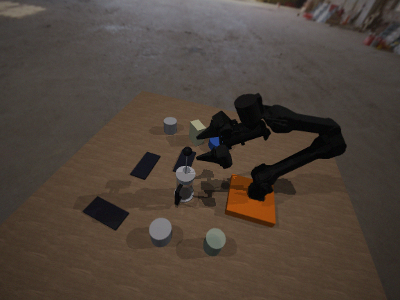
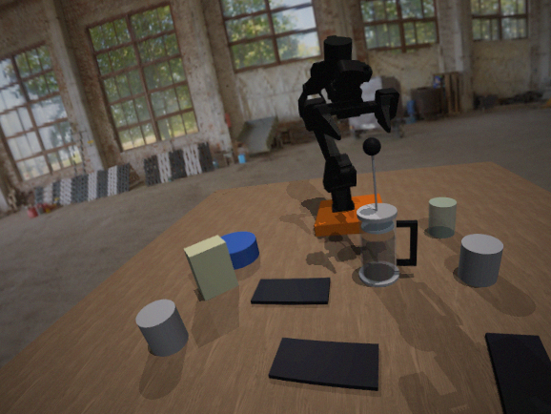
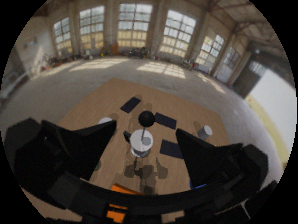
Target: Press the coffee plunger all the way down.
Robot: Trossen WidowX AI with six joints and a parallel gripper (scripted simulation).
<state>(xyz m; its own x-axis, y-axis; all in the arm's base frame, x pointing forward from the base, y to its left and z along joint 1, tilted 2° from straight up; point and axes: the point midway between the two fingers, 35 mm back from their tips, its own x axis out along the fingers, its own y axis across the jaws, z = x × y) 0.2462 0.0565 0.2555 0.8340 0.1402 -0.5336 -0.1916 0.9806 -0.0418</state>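
The glass coffee press is 3 cm ahead of my gripper tip, 2 cm to the left of it and 15 cm below it. Round my gripper tip: beige block 4 cm ahead, 34 cm to the right, 22 cm below; pale green cylinder 12 cm behind, 19 cm to the left, 24 cm below.
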